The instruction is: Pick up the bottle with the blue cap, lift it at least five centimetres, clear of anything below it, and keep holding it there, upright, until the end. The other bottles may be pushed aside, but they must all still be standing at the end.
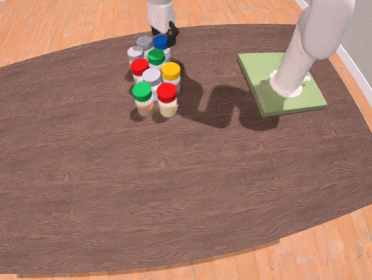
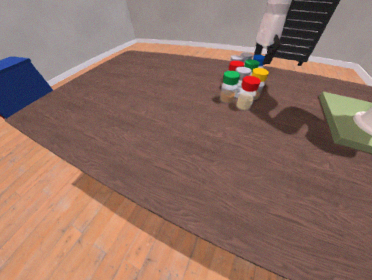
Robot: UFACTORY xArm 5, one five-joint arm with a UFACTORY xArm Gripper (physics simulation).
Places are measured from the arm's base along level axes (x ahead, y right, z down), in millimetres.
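Pixels of known places: gripper, fingertip midpoint: [image 1: 163, 39] [image 2: 261, 60]; arm's base, origin of the base link: [image 1: 285, 84].
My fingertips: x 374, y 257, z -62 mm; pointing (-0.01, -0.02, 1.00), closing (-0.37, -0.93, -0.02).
Ahead of a thing's pixels: the offset from my fingertips to its top centre.
The bottle with the blue cap {dx +11, dy -18, dz -18 mm} [image 1: 160, 41] [image 2: 259, 59] stands at the back right of a tight group of bottles; its body is mostly hidden by the green-capped bottle in front. My gripper [image 1: 163, 36] [image 2: 263, 56] is open and empty, pointing down at the blue cap from above and slightly behind. One black finger shows just right of the cap, the other behind it, partly hidden. I cannot tell whether a finger touches the cap.
Upright neighbours include a grey-capped bottle {dx +68, dy -3, dz -18 mm} [image 1: 144, 43], a green-capped bottle {dx +44, dy -87, dz -18 mm} [image 1: 156, 56] [image 2: 252, 65] and a yellow-capped bottle {dx +16, dy -165, dz -18 mm} [image 1: 171, 71] [image 2: 260, 74]. Red-capped bottles stand nearer the front. The arm's base is on a green board [image 1: 250, 75] [image 2: 332, 120] to the right.
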